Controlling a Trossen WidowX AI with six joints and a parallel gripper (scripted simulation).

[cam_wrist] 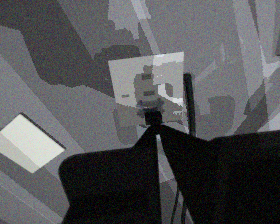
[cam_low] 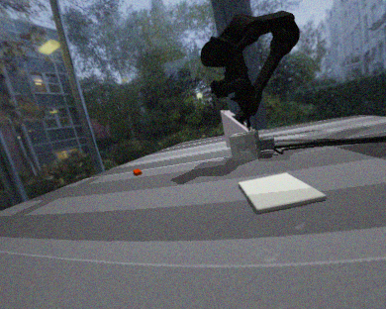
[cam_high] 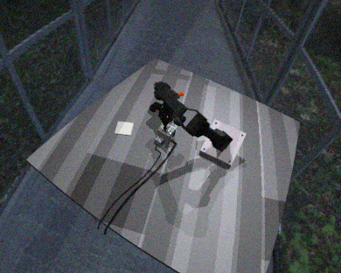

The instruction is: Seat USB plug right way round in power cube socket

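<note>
My gripper tip is now 2 cm above the dark USB plug. From my gripper tip the other things lie so: orange object (16 cm ahead, 40 cm to the right, 11 cm below); pale flat pad (23 cm ahead, 8 cm to the left, 12 cm below).
</note>
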